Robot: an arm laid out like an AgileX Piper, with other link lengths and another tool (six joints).
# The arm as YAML. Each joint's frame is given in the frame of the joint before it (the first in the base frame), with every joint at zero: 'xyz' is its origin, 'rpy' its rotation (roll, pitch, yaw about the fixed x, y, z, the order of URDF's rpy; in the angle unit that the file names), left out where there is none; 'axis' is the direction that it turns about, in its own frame. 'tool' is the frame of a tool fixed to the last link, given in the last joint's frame.
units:
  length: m
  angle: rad
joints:
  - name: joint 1
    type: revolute
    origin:
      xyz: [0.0, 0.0, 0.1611]
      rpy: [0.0, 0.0, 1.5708]
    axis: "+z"
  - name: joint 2
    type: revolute
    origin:
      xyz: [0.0, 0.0, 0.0]
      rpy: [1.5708, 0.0, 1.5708]
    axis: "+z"
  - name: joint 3
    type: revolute
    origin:
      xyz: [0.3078, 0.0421, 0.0]
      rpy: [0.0, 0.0, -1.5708]
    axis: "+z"
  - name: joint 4
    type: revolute
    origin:
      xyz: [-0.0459, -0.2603, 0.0]
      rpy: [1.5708, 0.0, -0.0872]
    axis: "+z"
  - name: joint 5
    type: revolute
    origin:
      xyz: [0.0, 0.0, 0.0]
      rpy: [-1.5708, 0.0, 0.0]
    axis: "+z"
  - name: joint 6
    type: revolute
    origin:
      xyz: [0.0, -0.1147, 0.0]
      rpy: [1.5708, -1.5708, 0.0]
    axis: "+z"
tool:
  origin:
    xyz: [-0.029, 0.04, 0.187]
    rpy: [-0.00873, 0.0, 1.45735]
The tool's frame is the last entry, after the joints.
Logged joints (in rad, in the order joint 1, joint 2, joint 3, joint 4, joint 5, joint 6), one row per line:
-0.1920 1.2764 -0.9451 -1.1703 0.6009 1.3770
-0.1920 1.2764 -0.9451 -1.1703 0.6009 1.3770
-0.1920 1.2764 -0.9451 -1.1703 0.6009 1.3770
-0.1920 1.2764 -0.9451 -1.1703 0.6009 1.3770
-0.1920 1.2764 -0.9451 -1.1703 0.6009 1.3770
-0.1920 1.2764 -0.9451 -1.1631 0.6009 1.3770
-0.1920 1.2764 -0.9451 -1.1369 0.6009 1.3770
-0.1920 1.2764 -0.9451 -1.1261 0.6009 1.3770
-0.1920 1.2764 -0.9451 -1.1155 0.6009 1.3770
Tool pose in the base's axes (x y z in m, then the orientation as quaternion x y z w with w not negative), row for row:
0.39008 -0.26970 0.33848 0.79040 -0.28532 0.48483 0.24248
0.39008 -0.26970 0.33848 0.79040 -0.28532 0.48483 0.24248
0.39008 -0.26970 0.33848 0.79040 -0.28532 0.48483 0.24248
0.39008 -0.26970 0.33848 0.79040 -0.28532 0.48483 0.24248
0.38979 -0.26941 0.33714 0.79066 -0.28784 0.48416 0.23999
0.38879 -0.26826 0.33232 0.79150 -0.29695 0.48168 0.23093
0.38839 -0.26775 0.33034 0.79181 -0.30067 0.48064 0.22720
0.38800 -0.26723 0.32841 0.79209 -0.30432 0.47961 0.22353
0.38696 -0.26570 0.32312 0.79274 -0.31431 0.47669 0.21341
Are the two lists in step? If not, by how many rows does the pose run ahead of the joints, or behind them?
The pose runs 1 row ahead of the joints: the pose in row i belongs to the joints in row i + 1.
